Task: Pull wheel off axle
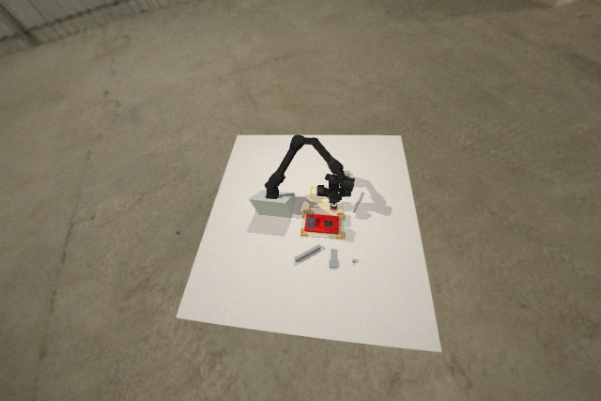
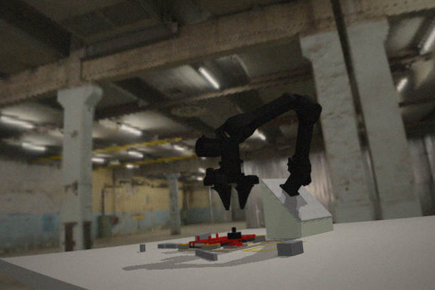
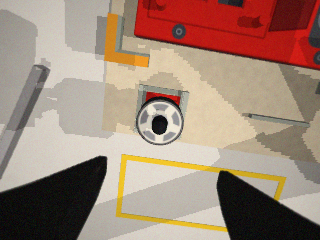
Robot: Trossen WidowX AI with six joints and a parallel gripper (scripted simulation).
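Now: the wheel 7 cm below my gripper tip and 1 cm to the right of it. From my gripper tip the other things lie so: black axle 8 cm below, 1 cm to the right.
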